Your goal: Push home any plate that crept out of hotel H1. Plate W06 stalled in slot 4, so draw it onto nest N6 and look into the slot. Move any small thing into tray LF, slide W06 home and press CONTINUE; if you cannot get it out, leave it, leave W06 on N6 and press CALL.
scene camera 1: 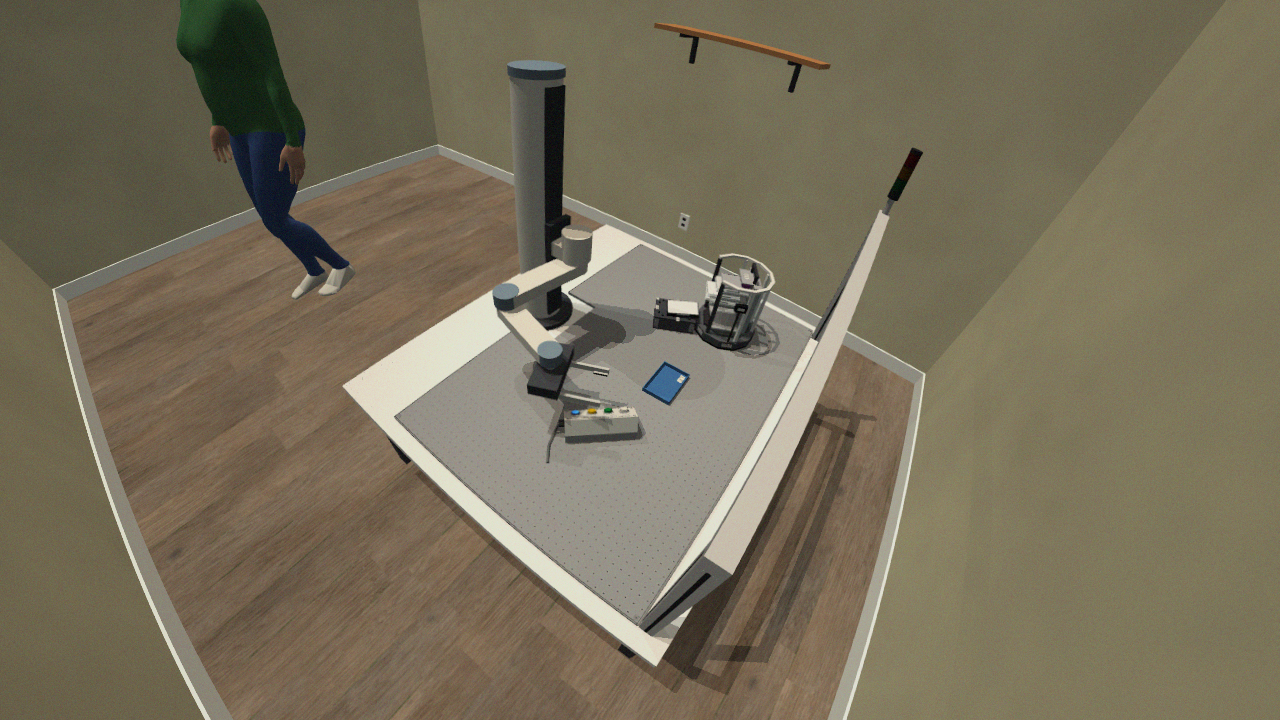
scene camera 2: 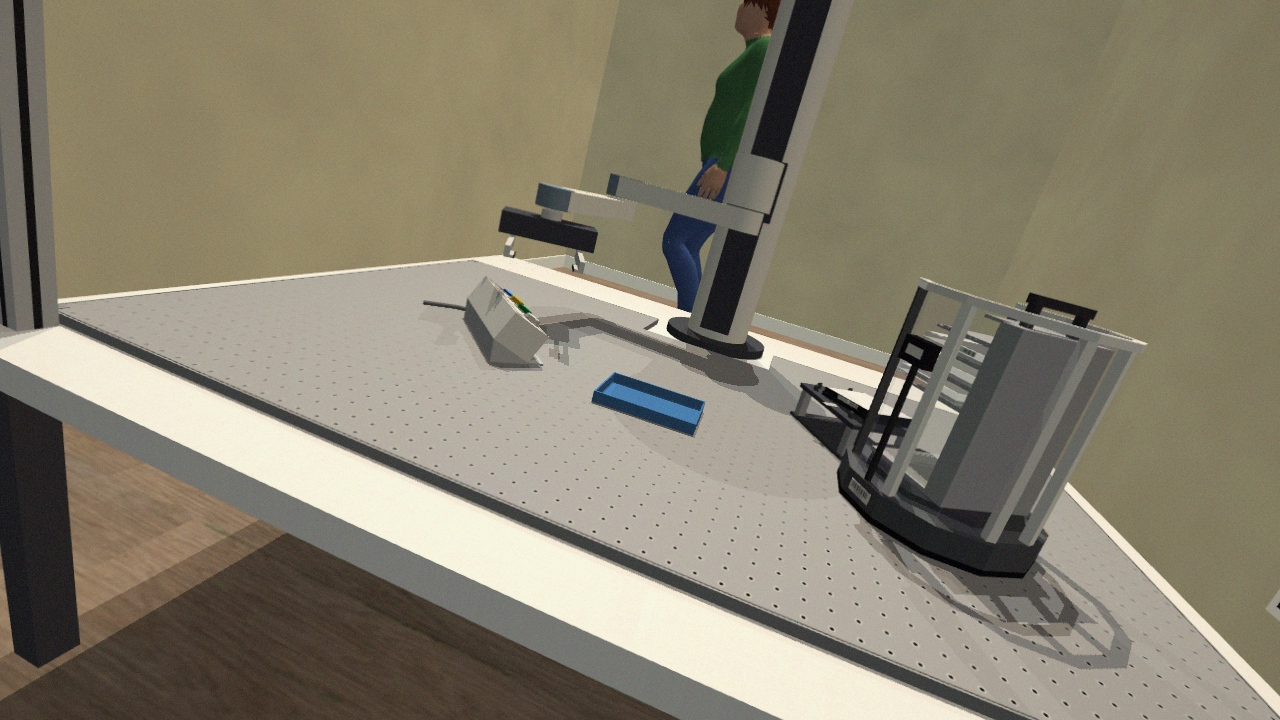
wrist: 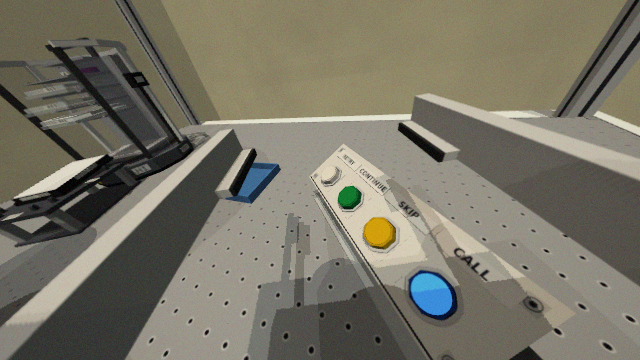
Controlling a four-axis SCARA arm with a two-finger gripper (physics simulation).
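Seen in the pictures: gripper, between the fingertips: [scene camera 1: 604, 387] [scene camera 2: 544, 259] [wrist: 324, 127]; arm's base, origin of its link: [scene camera 1: 541, 309] [scene camera 2: 714, 340].
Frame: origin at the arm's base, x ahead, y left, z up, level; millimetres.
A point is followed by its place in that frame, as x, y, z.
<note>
My gripper [scene camera 1: 617, 387] @(516, -262, 166) [scene camera 2: 544, 254] @(516, -262, 166) [wrist: 324, 127] @(516, -262, 166) is open and empty, raised beside the button panel [scene camera 1: 601, 427] @(561, -326, 71) [scene camera 2: 503, 329] @(640, -249, 67) [wrist: 410, 250] @(494, -327, 79). On the panel, the CALL button [wrist: 432, 295] @(467, -338, 79) is bright blue and the CONTINUE button [wrist: 349, 197] @(537, -270, 82) is green. A white-topped plate [scene camera 1: 682, 307] @(469, 309, 92) [wrist: 57, 177] @(458, 310, 91) lies on the black nest [scene camera 1: 663, 318] @(437, 222, 70) beside hotel H1 [scene camera 1: 725, 339] @(679, 300, 60) [scene camera 2: 948, 533] @(753, 388, 49) [wrist: 165, 162] @(617, 282, 29); its marking is unreadable. Other plates sit in the hotel; their slots cannot be told. Blue tray LF [scene camera 1: 664, 385] @(603, -17, 15) [scene camera 2: 646, 408] @(654, 0, 30) [wrist: 258, 183] @(605, -61, 14) lies between; a small pale patch shows in it in scene camera 1.
The arm's column [scene camera 1: 534, 179] @(47, -59, 585) [scene camera 2: 729, 277] @(77, -1, 172) stands at the table's edge. A long upright barrier [scene camera 1: 796, 420] @(987, -430, 620) runs along the opposite edge, with a dark signal tower [scene camera 1: 904, 174] @(982, 662, 773) at its far end. A person [scene camera 1: 239, 80] [scene camera 2: 729, 107] in a green top stands behind the column.
</note>
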